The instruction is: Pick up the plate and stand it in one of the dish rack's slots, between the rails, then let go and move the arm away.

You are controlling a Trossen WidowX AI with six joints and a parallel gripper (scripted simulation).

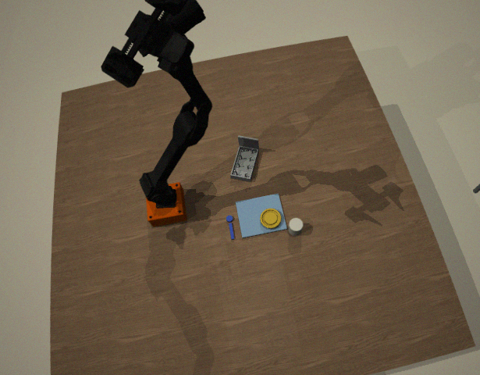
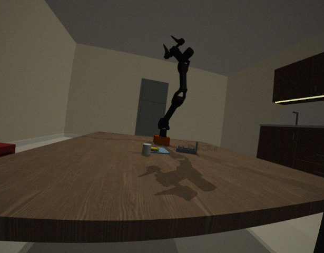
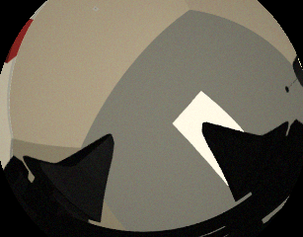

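Right now the yellow plate is 79 cm below my gripper tip, 19 cm ahead of it and 1 cm to the right of it. The rest, counted from my gripper tip: dish rack: 78 cm below, 21 cm to the left, 11 cm ahead; light blue mat: 80 cm below, 16 cm ahead, 1 cm to the left; blue spoon: 80 cm below, 6 cm ahead, 2 cm to the right.
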